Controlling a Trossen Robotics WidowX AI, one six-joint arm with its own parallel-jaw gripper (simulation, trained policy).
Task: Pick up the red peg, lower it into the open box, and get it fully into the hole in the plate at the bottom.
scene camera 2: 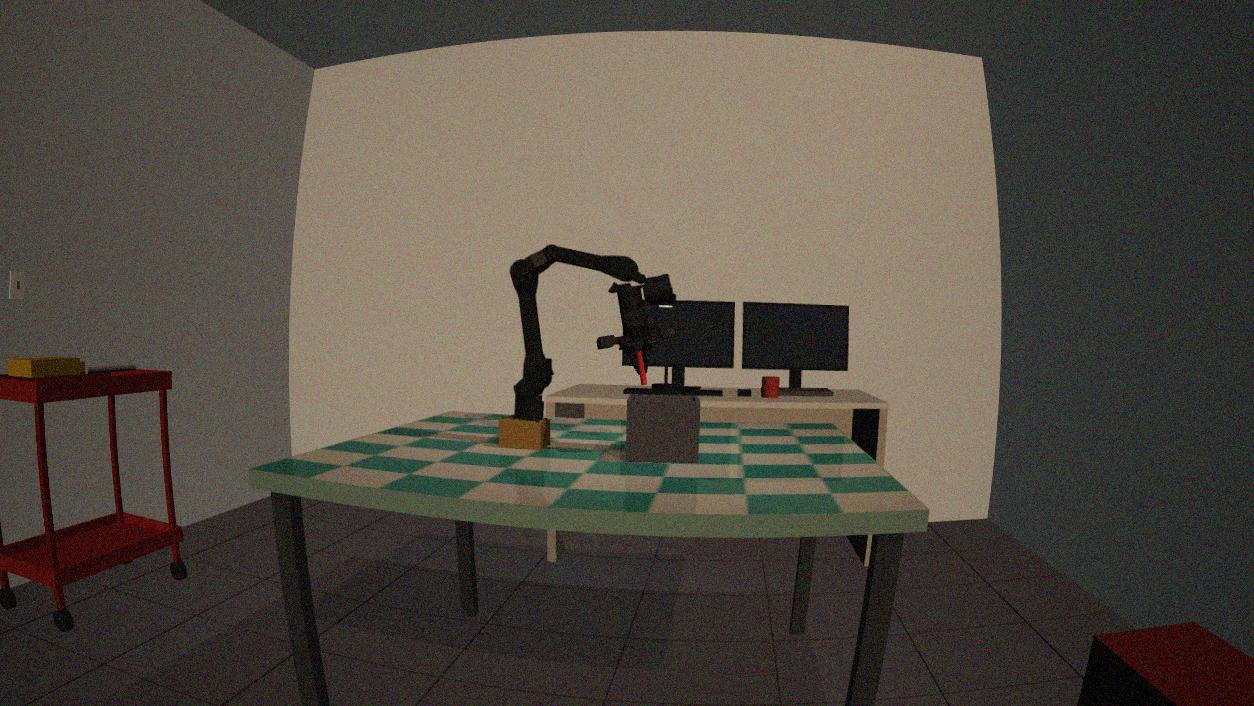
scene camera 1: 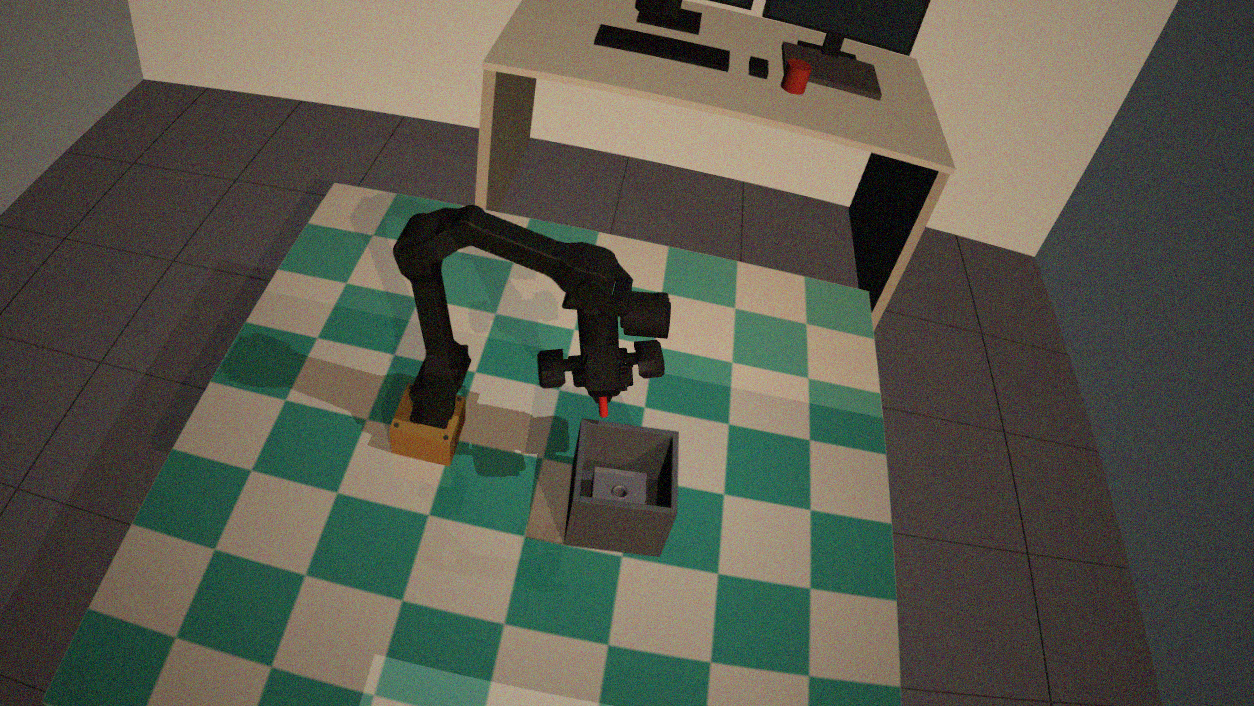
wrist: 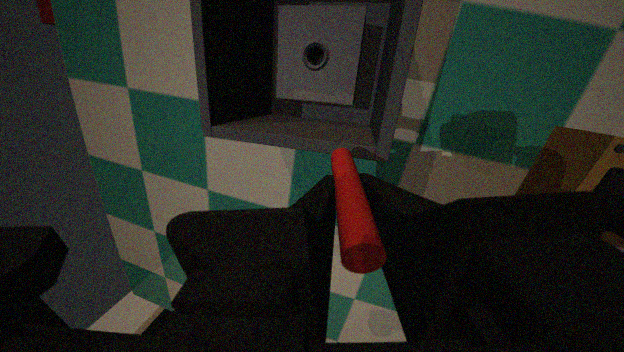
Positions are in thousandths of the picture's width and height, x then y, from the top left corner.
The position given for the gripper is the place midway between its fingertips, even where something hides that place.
gripper: scene camera 2 512, 529; scene camera 1 480, 567; wrist 554, 518
